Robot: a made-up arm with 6 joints. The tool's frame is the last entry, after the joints.
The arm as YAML. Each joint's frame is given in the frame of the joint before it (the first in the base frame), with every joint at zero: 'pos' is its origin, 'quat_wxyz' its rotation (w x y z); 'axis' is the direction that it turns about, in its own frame. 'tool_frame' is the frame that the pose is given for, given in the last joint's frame.
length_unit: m
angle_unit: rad
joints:
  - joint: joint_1
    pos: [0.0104, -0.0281, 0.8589]
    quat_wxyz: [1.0, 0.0, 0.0, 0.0]
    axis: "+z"
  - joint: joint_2
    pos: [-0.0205, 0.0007, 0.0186]
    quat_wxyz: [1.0, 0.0, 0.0, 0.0]
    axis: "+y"
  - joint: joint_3
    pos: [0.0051, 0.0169, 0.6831]
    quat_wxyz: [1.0, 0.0, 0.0, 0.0]
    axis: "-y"
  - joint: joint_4
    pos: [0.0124, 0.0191, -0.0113]
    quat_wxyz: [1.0, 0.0, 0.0, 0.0]
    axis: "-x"
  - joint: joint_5
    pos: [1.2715, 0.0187, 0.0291]
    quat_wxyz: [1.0, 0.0, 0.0, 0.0]
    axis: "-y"
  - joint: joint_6
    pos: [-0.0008, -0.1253, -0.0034]
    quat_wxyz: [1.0, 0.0, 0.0, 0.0]
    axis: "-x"
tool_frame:
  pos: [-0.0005, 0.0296, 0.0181]
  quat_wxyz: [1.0, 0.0, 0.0, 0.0]
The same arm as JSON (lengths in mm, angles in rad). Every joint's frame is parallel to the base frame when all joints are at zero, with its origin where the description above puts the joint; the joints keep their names.
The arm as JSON. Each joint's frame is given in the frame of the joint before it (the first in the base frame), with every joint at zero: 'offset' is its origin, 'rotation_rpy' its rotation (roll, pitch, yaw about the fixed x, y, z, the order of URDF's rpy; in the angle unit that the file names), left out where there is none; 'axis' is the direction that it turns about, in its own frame. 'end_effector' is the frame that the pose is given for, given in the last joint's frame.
{
  "length_unit": "mm",
  "angle_unit": "rad",
  "chain": [
    {
      "id": "joint_1",
      "offset": [
        10.4,
        -28.1,
        858.9
      ],
      "axis": [
        0.0,
        0.0,
        1.0
      ]
    },
    {
      "id": "joint_2",
      "offset": [
        -20.5,
        0.7,
        18.6
      ],
      "axis": [
        0.0,
        1.0,
        0.0
      ]
    },
    {
      "id": "joint_3",
      "offset": [
        5.1,
        16.9,
        683.1
      ],
      "axis": [
        0.0,
        -1.0,
        0.0
      ]
    },
    {
      "id": "joint_4",
      "offset": [
        12.4,
        19.1,
        -11.3
      ],
      "axis": [
        -1.0,
        0.0,
        0.0
      ]
    },
    {
      "id": "joint_5",
      "offset": [
        1271.5,
        18.7,
        29.1
      ],
      "axis": [
        0.0,
        -1.0,
        0.0
      ]
    },
    {
      "id": "joint_6",
      "offset": [
        -0.8,
        -125.3,
        -3.4
      ],
      "axis": [
        -1.0,
        0.0,
        0.0
      ]
    }
  ],
  "end_effector": {
    "offset": [
      -0.5,
      29.6,
      18.1
    ]
  }
}

